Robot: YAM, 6 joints.
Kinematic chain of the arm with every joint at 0, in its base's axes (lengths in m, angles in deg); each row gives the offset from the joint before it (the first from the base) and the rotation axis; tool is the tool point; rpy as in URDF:
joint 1: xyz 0 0 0.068 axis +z
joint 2: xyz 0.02 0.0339 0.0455 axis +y
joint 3: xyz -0.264 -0.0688 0 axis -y
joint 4: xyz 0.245 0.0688 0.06 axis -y
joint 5: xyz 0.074 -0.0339 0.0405 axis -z
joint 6: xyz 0.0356 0 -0.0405 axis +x
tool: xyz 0 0 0 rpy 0 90 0
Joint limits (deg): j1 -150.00..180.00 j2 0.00..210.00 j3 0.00..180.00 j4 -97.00..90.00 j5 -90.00..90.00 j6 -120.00..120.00
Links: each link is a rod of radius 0.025 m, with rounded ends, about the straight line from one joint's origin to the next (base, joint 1, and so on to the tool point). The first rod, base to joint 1, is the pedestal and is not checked.
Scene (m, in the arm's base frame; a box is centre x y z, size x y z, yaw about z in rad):
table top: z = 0
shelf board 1: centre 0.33 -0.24 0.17 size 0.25 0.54 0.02 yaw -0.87
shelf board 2: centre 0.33 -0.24 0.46 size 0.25 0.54 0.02 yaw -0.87
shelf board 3: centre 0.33 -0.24 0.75 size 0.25 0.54 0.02 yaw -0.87
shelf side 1: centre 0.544 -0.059 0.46 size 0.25 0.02 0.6 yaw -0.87
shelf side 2: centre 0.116 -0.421 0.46 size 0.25 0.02 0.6 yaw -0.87
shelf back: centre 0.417 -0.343 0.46 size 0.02 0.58 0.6 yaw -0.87
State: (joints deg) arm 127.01 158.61 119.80 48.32 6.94 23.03
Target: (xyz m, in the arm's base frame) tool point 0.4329 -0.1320 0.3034
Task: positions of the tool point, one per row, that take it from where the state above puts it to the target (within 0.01 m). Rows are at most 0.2 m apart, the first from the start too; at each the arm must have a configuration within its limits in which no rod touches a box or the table.
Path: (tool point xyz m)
1: -0.2163 0.5389 0.1653
2: -0.0685 0.5479 0.2050
3: 0.0689 0.5128 0.2395
4: 0.1824 0.4413 0.2676
5: 0.2629 0.3449 0.2884
6: 0.3061 0.2370 0.3015
7: 0.3130 0.1311 0.3066
8: 0.2892 0.0384 0.3034
9: 0.3460 -0.0031 0.3135
10: 0.3957 -0.0605 0.3135
11: 0.4329 -0.1320 0.3034

